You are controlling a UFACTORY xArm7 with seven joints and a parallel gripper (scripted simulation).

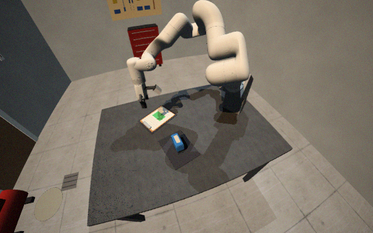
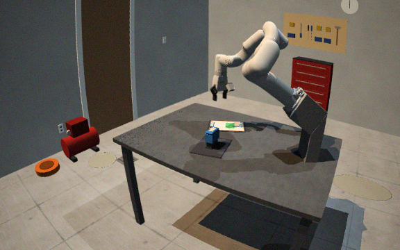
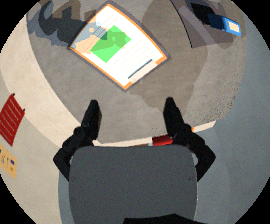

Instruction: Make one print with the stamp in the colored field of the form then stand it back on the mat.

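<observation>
My gripper is now 180 mm past the blue stamp, 250 mm to the right of it and 140 mm above it. The rest, counted from my hand: mat: 180 mm behind, 250 mm to the left, 190 mm below; form: 40 mm behind, 20 mm to the right, 190 mm below.
</observation>
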